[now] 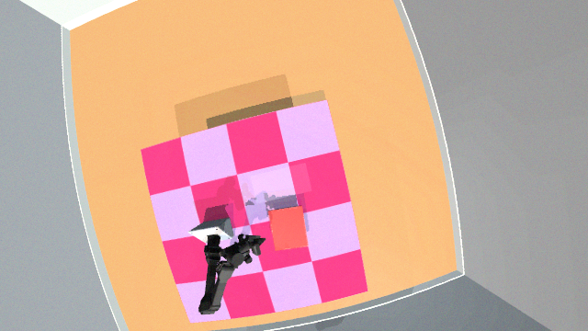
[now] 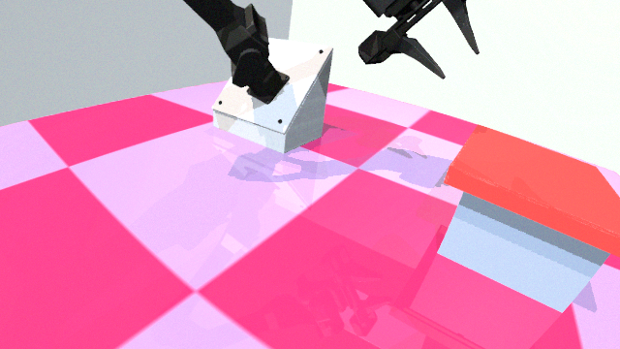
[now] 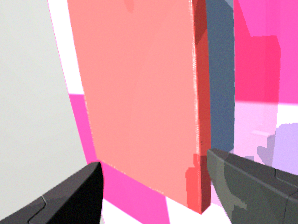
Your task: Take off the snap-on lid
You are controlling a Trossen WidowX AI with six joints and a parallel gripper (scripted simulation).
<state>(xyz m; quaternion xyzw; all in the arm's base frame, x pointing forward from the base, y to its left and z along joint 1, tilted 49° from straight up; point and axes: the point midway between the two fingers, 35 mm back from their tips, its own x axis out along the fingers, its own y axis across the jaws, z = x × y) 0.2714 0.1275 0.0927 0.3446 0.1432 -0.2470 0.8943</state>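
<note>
Now: gripper tip 130 mm short of the red lid and 90 mm above it. From my gripper tip the other things lie so: storage box: 130 mm ahead, 140 mm below.
</note>
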